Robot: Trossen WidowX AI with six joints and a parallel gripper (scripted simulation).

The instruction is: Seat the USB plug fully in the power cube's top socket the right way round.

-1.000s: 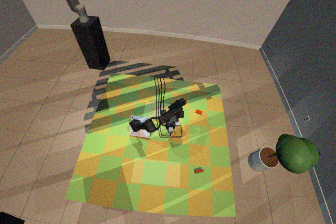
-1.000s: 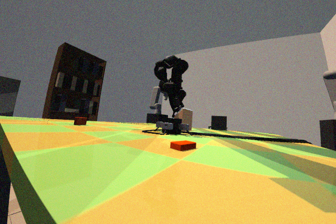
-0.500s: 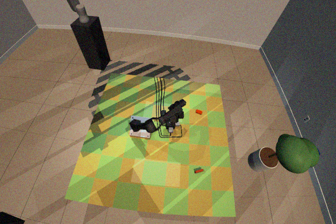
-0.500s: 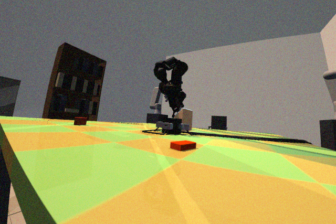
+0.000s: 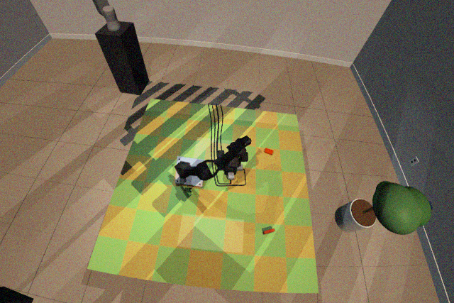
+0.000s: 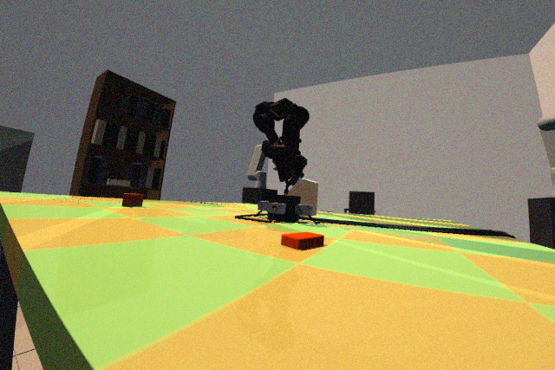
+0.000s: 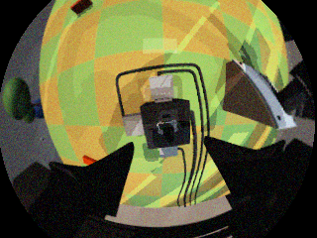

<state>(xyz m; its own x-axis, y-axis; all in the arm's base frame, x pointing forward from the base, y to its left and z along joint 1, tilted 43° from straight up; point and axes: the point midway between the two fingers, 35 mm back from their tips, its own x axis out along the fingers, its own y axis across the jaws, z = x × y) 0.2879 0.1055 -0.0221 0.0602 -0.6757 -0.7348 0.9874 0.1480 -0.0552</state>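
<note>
Right now the USB plug is 2 cm below my gripper tip.
</note>
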